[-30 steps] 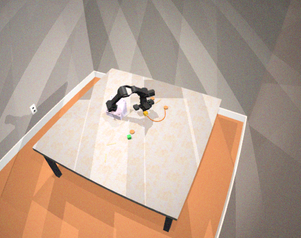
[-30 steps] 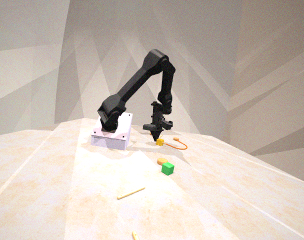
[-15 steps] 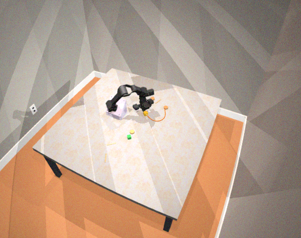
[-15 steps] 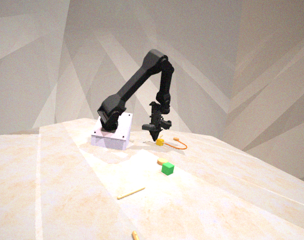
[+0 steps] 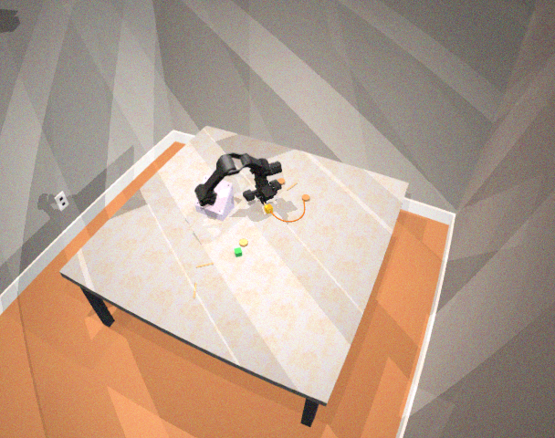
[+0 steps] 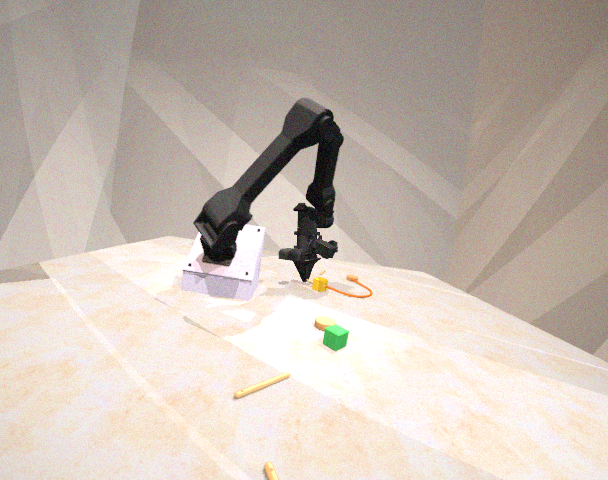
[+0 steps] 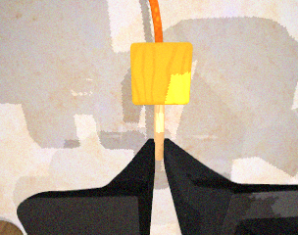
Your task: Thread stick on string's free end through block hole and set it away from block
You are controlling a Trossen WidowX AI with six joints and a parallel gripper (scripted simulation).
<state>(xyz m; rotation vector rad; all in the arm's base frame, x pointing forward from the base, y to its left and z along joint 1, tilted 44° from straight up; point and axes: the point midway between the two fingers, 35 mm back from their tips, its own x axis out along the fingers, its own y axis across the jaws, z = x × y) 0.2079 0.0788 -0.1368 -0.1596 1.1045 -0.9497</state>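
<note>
Right now the yellow wooden block is 40 mm ahead of my gripper tip, 30 mm to the right of it and 10 mm above it. The rest, counted from my gripper tip: thin wooden stick 40 mm ahead, 30 mm to the right, 10 mm above; then green cube 40 mm ahead, 330 mm to the right, 10 mm above.
</note>
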